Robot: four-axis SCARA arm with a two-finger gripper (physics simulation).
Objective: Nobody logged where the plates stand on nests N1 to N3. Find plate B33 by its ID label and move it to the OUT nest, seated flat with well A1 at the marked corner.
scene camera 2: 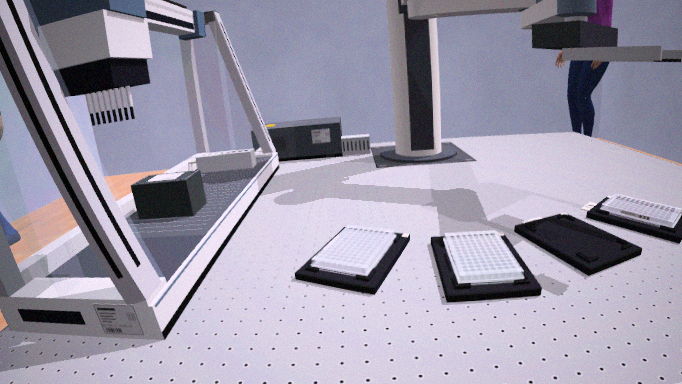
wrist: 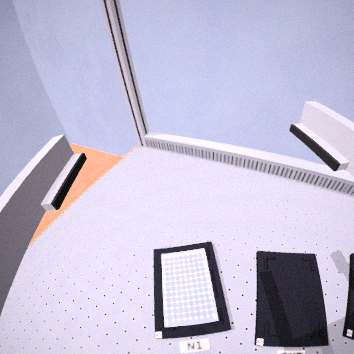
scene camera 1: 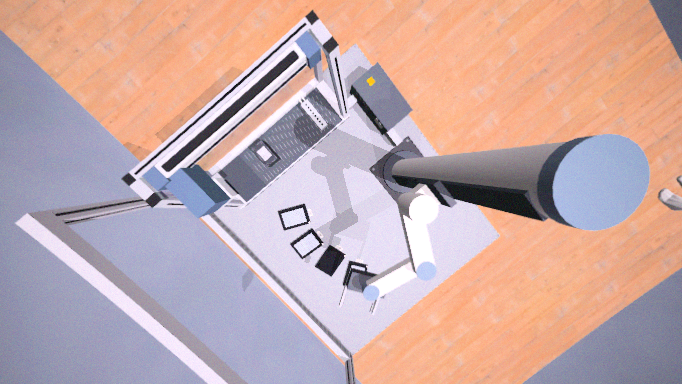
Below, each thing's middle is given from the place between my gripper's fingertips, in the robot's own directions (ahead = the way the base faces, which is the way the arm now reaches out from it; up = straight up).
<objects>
Right now my hand is 280 mm above the black OUT nest (scene camera 2: 589, 249), 170 mm to the left of it and 10 mm short of it. From my hand the other things lie so: black nest labelled N3 (scene camera 2: 370, 284): 520 mm to the right, 280 mm below; black nest labelled N2 (scene camera 2: 454, 292): 340 mm to the right, 280 mm below, 50 mm ahead; white well plate (scene camera 2: 355, 250): 520 mm to the right, 270 mm below.
</objects>
